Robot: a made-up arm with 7 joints. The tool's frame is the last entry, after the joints.
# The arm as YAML. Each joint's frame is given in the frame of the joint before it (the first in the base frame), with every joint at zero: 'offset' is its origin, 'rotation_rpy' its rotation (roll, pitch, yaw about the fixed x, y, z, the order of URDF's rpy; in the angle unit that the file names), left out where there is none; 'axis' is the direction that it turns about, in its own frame. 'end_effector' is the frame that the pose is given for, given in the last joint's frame.
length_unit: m
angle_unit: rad
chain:
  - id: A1
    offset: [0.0, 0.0, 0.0]
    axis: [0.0, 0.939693, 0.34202]
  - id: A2
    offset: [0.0, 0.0, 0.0]
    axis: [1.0, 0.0, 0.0]
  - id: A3
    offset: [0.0, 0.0, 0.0]
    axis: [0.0, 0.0, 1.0]
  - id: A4
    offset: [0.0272, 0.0, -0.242]
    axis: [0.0, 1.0, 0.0]
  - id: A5
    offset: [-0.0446, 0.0, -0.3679]
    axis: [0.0, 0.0, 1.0]
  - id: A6
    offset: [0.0, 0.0, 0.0]
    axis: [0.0, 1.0, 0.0]
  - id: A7
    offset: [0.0, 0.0, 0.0]
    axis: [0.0, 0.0, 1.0]
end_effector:
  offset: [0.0, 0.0, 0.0]
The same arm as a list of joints. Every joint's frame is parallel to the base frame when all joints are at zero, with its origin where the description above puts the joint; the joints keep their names.
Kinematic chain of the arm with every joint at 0, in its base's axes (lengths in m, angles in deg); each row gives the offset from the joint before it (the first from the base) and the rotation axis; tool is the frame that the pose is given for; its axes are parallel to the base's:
A1: xyz 0 0 0 axis 0 0.9397 0.342
A2: xyz 0 0 0 axis +x
A3: xyz 0 0 0 axis +z
A4: xyz 0.0272 0 -0.242 axis +y
A5: xyz -0.0446 0 -0.3679 axis +z
A6: xyz 0 0 0 axis +y
A7: xyz 0 0 0 axis +z
tool: xyz 0 0 0

